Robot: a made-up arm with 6 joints.
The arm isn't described. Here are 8 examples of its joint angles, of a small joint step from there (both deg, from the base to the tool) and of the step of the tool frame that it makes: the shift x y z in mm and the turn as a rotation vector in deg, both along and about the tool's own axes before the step.
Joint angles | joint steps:
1: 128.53 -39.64 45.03 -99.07 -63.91 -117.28 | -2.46 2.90 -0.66 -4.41 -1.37 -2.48
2: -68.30 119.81 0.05 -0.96 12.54 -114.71 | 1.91 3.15 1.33 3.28 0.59 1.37
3: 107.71 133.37 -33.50 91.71 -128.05 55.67 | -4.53 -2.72 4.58 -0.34 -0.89 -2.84
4: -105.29 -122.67 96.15 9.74 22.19 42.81 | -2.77 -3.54 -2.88 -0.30 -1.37 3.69
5: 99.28 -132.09 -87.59 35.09 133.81 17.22 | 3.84 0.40 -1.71 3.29 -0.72 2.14
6: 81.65 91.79 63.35 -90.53 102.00 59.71 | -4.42 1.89 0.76 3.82 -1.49 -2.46
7: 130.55 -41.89 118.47 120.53 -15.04 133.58 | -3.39 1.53 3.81 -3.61 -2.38 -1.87
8: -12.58 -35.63 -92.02 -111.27 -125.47 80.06 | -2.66 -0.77 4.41 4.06 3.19 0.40
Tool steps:
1: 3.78 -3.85 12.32 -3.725 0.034 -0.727
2: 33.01 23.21 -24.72 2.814 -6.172 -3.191
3: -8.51 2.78 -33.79 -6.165 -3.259 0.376
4: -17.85 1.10 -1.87 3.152 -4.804 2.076
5: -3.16 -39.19 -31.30 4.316 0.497 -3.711
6: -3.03 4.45 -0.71 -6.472 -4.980 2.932
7: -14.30 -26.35 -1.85 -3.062 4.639 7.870
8: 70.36 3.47 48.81 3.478 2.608 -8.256
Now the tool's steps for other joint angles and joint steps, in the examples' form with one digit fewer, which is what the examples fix.
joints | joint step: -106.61 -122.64 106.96 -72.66 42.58 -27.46 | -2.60 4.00 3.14 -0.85 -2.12 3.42
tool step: -33.8 17.3 21.8 4.41 5.19 -1.53
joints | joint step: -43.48 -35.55 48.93 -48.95 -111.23 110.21 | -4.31 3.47 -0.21 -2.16 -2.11 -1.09
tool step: 5.1 2.2 31.6 1.06 -1.97 0.99
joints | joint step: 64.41 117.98 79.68 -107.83 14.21 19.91 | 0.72 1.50 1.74 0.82 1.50 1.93
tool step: 9.8 10.1 17.7 -0.43 3.41 -0.42
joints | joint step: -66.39 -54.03 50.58 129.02 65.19 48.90 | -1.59 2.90 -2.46 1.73 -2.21 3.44
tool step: -2.9 8.7 -12.6 0.39 1.38 4.11
